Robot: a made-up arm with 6 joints.
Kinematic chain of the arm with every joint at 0, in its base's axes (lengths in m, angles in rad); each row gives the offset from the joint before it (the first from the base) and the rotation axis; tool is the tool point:
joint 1: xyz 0 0 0.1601 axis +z
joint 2: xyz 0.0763 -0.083 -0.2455 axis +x
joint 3: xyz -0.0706 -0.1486 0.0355 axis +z
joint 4: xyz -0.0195 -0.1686 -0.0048 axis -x
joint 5: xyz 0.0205 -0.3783 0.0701 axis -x
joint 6: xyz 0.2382 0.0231 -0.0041 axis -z
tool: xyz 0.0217 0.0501 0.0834
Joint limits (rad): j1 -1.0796..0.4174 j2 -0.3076..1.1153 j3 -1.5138..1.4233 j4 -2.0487..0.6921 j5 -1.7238..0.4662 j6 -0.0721..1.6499
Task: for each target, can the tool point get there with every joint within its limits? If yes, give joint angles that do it. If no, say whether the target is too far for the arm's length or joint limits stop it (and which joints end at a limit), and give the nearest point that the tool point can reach.
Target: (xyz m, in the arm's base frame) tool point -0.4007 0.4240 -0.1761
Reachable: no: joint limits stop it (at a limit: joint 1, joint 3, joint 6) | nearest point -0.5665 0.3144 -0.4312 | short by 0.323 m
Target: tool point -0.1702 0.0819 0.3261
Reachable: no: joint limits stop it (at a limit: joint 1, joint 2, joint 3, joint 4, joint 6) | nearest point -0.4711 0.0746 0.3761 | short by 0.305 m
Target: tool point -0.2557 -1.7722 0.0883
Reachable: no: too far | nearest point -0.1336 -0.9257 0.0013 | short by 0.860 m
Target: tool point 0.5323 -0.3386 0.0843
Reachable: yes | joints -0.1759 -0.0409 1.0410 -0.0712 -0.1207 0.3974
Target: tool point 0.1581 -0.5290 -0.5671
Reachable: yes | joints -0.1693 0.7072 -0.0557 -0.8415 0.2017 0.0931
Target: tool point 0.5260 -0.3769 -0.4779
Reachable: yes | joints -0.3858 0.9303 0.8112 -0.7398 -1.5527 0.4165
